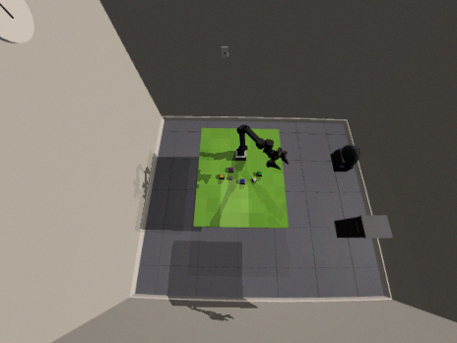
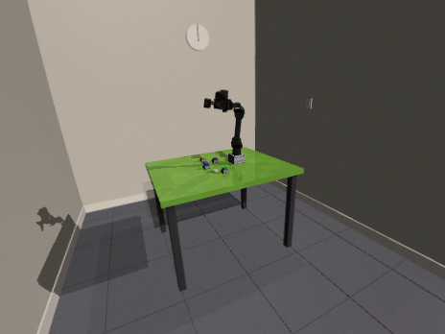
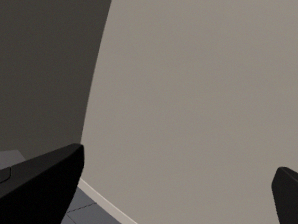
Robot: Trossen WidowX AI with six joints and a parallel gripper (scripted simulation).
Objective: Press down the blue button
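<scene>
My gripper tip is now 49 cm above the blue button, 27 cm to the left of it and 4 cm past it. The rest, counted from my gripper tip: green button: 49 cm below, 13 cm behind, 10 cm to the right; then purple button: 49 cm below, 39 cm to the right, 17 cm behind; then pale block: 51 cm below, 15 cm to the right, 6 cm behind.
</scene>
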